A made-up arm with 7 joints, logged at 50 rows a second.
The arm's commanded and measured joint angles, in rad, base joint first. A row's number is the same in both.
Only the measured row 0 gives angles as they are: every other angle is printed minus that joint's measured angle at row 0.
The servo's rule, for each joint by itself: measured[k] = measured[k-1] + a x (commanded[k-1-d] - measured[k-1]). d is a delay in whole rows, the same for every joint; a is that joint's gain. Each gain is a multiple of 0.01, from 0.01 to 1. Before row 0 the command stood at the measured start. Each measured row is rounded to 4 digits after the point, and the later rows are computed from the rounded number. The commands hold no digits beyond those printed.
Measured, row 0:
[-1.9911, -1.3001, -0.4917, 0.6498, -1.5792, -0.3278, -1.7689]
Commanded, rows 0 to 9:
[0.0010, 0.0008, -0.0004, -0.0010, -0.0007, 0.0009, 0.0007]
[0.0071, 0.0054, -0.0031, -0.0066, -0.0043, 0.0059, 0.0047]
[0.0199, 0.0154, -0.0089, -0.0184, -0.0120, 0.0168, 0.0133]
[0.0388, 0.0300, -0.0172, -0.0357, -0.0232, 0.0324, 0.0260]
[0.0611, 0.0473, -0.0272, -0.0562, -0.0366, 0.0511, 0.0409]
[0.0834, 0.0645, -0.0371, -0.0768, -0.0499, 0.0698, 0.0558]
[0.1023, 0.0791, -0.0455, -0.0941, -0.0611, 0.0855, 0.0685]
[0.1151, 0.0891, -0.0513, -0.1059, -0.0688, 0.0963, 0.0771]
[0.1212, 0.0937, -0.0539, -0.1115, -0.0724, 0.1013, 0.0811]
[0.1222, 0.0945, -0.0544, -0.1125, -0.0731, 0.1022, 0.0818]
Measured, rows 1 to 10:
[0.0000, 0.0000, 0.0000, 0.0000, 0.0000, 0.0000, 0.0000]
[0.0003, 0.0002, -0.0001, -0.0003, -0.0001, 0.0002, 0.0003]
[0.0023, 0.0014, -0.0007, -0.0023, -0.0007, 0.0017, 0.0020]
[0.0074, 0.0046, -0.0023, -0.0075, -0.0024, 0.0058, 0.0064]
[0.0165, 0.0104, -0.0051, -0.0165, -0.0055, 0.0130, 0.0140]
[0.0294, 0.0189, -0.0093, -0.0292, -0.0102, 0.0233, 0.0245]
[0.0451, 0.0294, -0.0146, -0.0444, -0.0162, 0.0359, 0.0367]
[0.0617, 0.0408, -0.0205, -0.0603, -0.0229, 0.0493, 0.0491]
[0.0772, 0.0519, -0.0264, -0.0749, -0.0298, 0.0620, 0.0600]
[0.0900, 0.0615, -0.0316, -0.0866, -0.0362, 0.0726, 0.0682]
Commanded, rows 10 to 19:
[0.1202, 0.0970, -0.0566, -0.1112, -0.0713, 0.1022, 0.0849]
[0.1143, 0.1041, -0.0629, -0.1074, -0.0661, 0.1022, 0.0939]
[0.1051, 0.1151, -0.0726, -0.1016, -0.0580, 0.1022, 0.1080]
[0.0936, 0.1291, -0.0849, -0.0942, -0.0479, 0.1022, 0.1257]
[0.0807, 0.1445, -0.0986, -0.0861, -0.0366, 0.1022, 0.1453]
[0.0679, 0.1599, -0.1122, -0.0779, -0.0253, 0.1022, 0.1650]
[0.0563, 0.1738, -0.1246, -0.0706, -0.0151, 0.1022, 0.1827]
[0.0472, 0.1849, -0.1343, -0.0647, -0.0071, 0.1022, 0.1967]
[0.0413, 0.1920, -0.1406, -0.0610, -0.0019, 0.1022, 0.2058]
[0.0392, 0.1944, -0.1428, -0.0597, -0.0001, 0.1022, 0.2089]
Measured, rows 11 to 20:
[0.0993, 0.0691, -0.0359, -0.0949, -0.0417, 0.0806, 0.0735]
[0.1054, 0.0755, -0.0398, -0.1001, -0.0461, 0.0864, 0.0779]
[0.1080, 0.0821, -0.0442, -0.1024, -0.0491, 0.0907, 0.0841]
[0.1072, 0.0897, -0.0496, -0.1021, -0.0504, 0.0938, 0.0934]
[0.1033, 0.0988, -0.0563, -0.0996, -0.0500, 0.0961, 0.1060]
[0.0967, 0.1093, -0.0643, -0.0953, -0.0480, 0.0977, 0.1213]
[0.0883, 0.1209, -0.0734, -0.0897, -0.0446, 0.0989, 0.1383]
[0.0790, 0.1331, -0.0831, -0.0836, -0.0402, 0.0998, 0.1556]
[0.0698, 0.1450, -0.0928, -0.0776, -0.0352, 0.1004, 0.1716]
[0.0615, 0.1558, -0.1019, -0.0723, -0.0302, 0.1009, 0.1849]

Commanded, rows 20 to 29:
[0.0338, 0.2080, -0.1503, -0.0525, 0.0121, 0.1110, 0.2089]
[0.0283, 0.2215, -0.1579, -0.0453, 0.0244, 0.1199, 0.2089]
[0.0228, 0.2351, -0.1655, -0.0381, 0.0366, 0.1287, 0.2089]
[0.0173, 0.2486, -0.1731, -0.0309, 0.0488, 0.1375, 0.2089]
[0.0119, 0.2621, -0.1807, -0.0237, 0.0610, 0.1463, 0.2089]
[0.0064, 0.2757, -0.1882, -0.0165, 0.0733, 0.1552, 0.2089]
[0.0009, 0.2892, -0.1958, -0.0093, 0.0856, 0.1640, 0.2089]
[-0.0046, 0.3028, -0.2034, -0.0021, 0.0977, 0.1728, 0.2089]
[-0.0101, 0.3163, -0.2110, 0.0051, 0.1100, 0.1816, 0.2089]
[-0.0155, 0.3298, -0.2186, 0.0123, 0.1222, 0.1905, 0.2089]
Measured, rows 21 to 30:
[0.0550, 0.1647, -0.1097, -0.0683, -0.0257, 0.1013, 0.1943]
[0.0489, 0.1747, -0.1174, -0.0632, -0.0200, 0.1039, 0.2000]
[0.0429, 0.1855, -0.1251, -0.0575, -0.0133, 0.1082, 0.2035]
[0.0371, 0.1969, -0.1328, -0.0513, -0.0058, 0.1137, 0.2056]
[0.0314, 0.2088, -0.1405, -0.0448, 0.0024, 0.1201, 0.2069]
[0.0257, 0.2211, -0.1481, -0.0380, 0.0112, 0.1272, 0.2077]
[0.0201, 0.2337, -0.1557, -0.0311, 0.0205, 0.1348, 0.2082]
[0.0145, 0.2465, -0.1633, -0.0241, 0.0303, 0.1427, 0.2085]
[0.0090, 0.2594, -0.1709, -0.0171, 0.0404, 0.1508, 0.2087]
[0.0035, 0.2725, -0.1785, -0.0100, 0.0508, 0.1591, 0.2088]

